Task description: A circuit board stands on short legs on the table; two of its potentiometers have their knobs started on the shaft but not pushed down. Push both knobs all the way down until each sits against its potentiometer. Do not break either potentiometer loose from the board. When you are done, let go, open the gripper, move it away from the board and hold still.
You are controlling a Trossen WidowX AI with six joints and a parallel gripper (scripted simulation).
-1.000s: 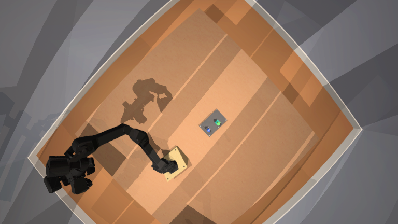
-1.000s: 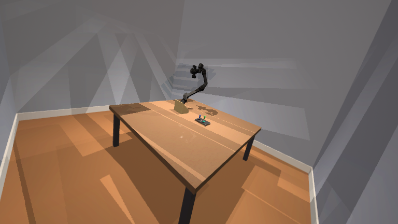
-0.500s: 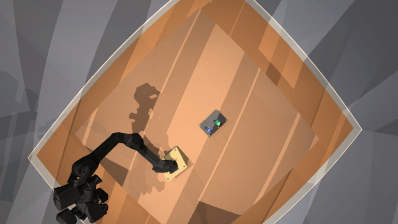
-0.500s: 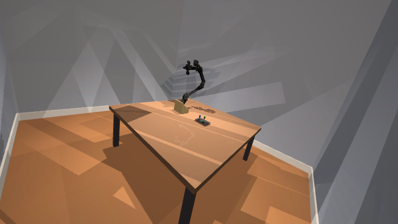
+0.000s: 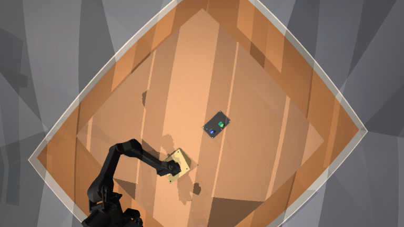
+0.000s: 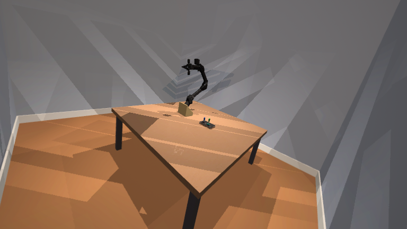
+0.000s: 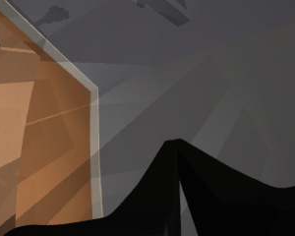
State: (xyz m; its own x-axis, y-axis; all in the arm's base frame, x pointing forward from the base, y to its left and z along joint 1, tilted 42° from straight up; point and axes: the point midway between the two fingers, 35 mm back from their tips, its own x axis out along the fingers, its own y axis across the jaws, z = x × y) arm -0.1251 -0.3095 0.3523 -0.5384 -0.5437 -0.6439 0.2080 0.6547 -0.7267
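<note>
Now: gripper tip 50 cm above the blue knob, 48 cm short of it and 7 cm to the right of it. The rest, counted from my gripper tip: green knob (55 cm ahead, 49 cm below, 7 cm to the left).
</note>
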